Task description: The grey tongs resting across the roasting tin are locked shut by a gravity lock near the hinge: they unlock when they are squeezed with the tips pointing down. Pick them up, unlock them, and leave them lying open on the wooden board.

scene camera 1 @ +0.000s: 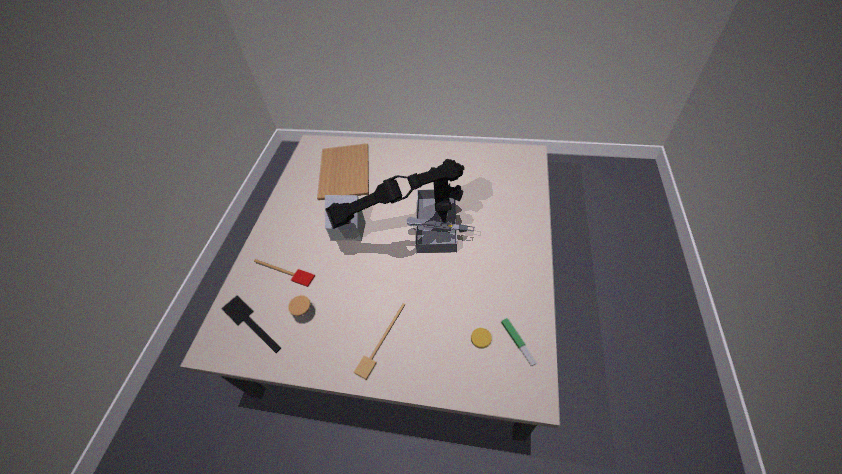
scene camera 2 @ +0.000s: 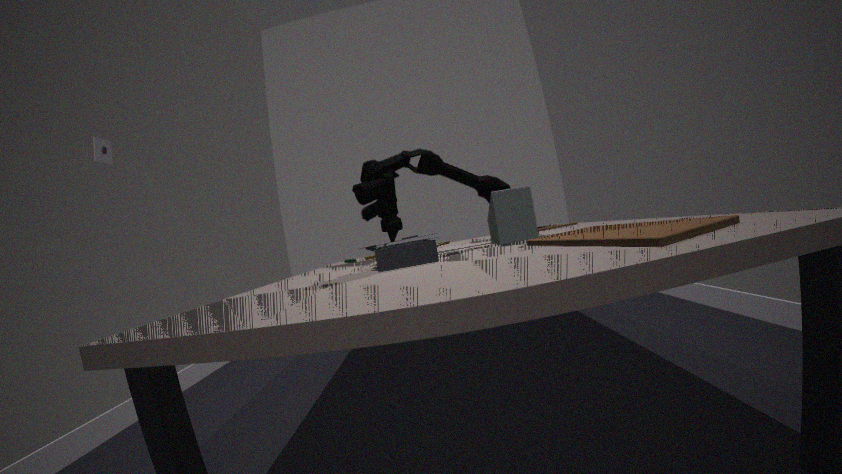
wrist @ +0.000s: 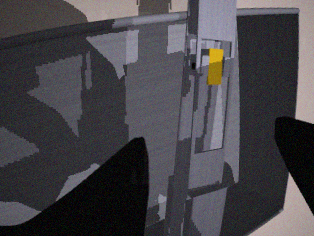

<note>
I see my gripper [scene camera 2: 391, 237], a black spatula [scene camera 1: 236, 309], a wooden board [scene camera 2: 657, 233] and a roasting tin [scene camera 1: 428, 240].
My gripper shows as well in the wrist view [wrist: 211, 138]. The wooden board also shows in scene camera 1 [scene camera 1: 344, 170]. The roasting tin shows as well in scene camera 2 [scene camera 2: 398, 256] and in the wrist view [wrist: 82, 91]. The wrist view misses the black spatula: it is out of frame.
</note>
